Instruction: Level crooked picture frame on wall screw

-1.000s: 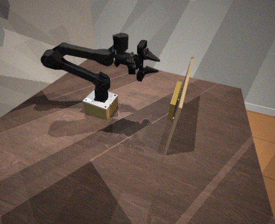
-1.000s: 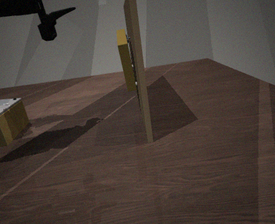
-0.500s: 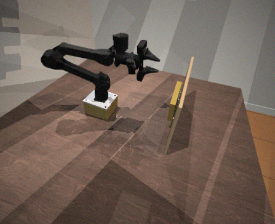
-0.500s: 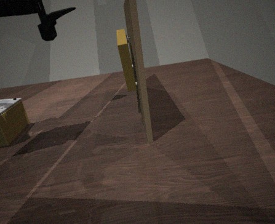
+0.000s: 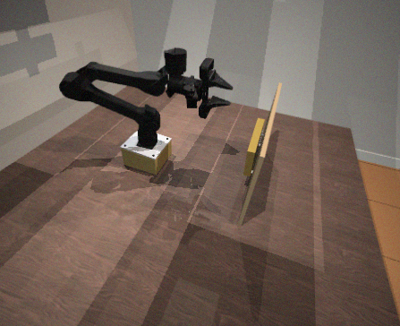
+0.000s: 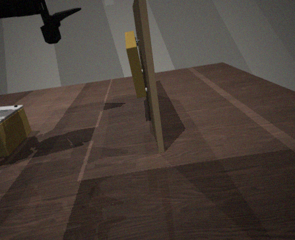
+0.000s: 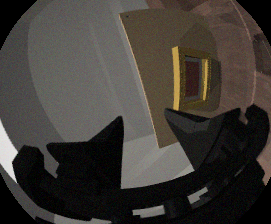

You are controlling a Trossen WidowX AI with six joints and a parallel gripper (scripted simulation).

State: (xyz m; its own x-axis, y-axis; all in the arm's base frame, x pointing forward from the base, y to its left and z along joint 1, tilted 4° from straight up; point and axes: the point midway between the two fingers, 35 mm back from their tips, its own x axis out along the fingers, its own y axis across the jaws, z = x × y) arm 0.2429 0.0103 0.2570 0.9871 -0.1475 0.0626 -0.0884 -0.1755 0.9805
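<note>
The picture frame lies 120 mm ahead of my gripper tip, 10 mm to the right of it and 170 mm below it. The rest, counted from my gripper tip: wooden wall panel (130 mm ahead, 10 mm to the right, 180 mm below).
</note>
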